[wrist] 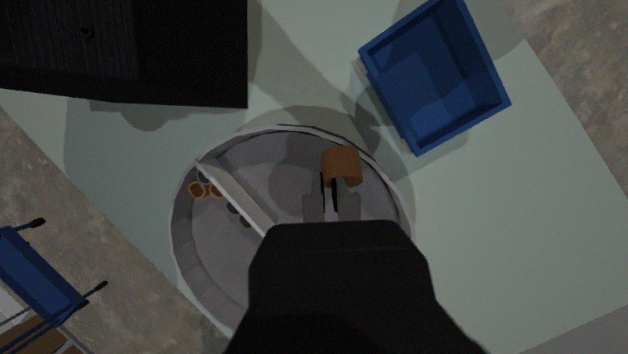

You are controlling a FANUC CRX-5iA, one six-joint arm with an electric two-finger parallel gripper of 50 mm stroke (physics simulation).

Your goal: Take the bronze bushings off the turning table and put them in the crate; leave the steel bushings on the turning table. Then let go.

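Frame: origin at the arm's base, x ahead, y down, z left, level; metres.
Where they show: gripper, fingertip midpoint: [327,184].
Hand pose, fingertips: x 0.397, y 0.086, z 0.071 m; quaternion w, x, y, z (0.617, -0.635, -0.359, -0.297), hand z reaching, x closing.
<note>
After its pixels a point has its place.
My gripper [327,184] @(z 0.071, x 0.397, y 0.086 m) is shut on a bronze bushing [341,164] @(z 0.093, x 0.388, y 0.068 m) and holds it above the right part of the turning table [292,128] @(z 0.058, x 0.324, y 0.201 m), a round grey tray with a raised wall. Two more bronze bushings [197,190] @(z -0.159, x 0.293, y 0.237 m) [216,191] @(z -0.126, x 0.317, y 0.233 m) stand side by side near the left wall of the turning table. A steel bushing [202,176] @(z -0.128, x 0.282, y 0.232 m) stands just behind them, partly hidden by the divider bar. Two dark grey bushings [233,208] @(z -0.125, x 0.360, y 0.237 m) [245,221] @(z -0.123, x 0.392, y 0.236 m) lie in shade beside the divider. The blue crate [435,80] @(z 0.284, x 0.399, y 0.295 m) is at the upper right and shows no bushing inside.
A light grey divider bar [240,197] @(z -0.088, x 0.353, y 0.220 m) crosses the turning table from its left wall inward. A large black box [195,55] @(z 0.026, x 0.192, y 0.160 m) stands at the upper left. The pale green table top [520,200] @(z 0.297, x 0.672, y 0.300 m) carries these. A blue cart [42,277] stands on the floor at the lower left.
</note>
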